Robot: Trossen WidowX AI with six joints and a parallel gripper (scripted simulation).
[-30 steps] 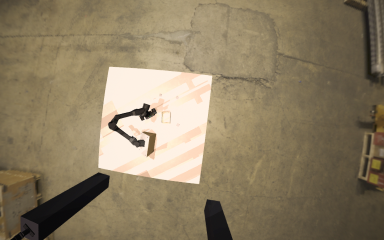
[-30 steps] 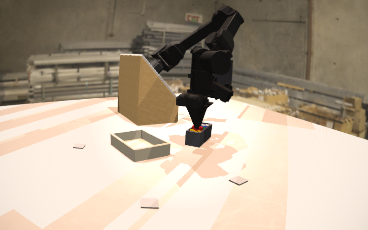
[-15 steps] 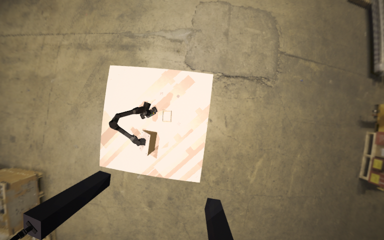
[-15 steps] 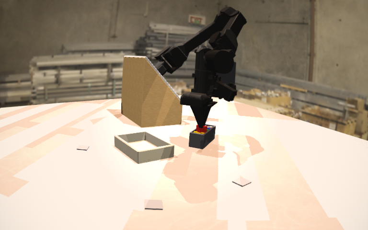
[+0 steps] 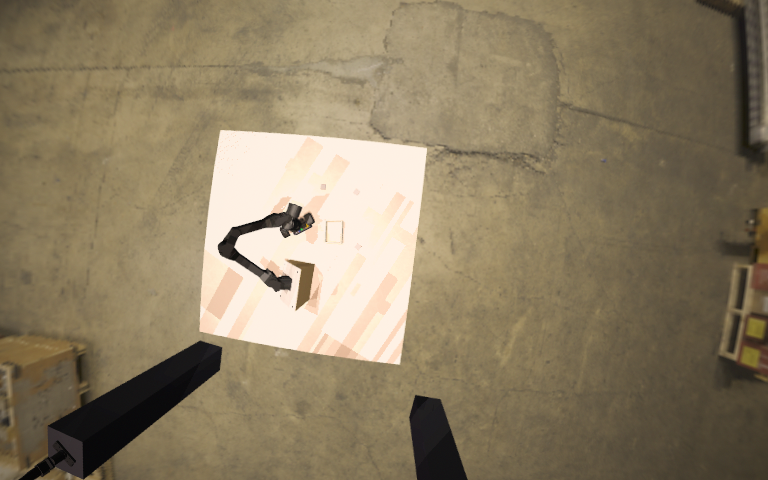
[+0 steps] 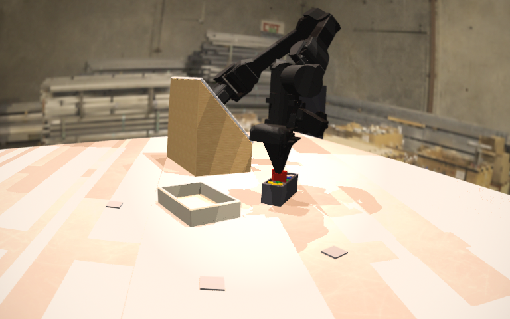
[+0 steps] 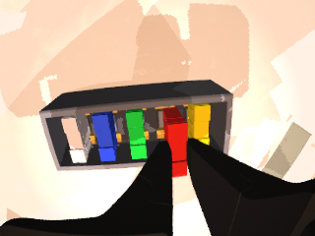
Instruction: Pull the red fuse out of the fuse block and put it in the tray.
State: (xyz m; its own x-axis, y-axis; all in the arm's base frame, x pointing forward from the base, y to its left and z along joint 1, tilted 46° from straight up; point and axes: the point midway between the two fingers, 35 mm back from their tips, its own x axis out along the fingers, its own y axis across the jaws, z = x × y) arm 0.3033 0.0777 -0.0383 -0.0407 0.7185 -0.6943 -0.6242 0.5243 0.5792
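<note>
My gripper tip is 170 mm to the left of the tray and 50 mm above it. The rest, counted from my gripper tip: red fuse (10 mm below).
</note>
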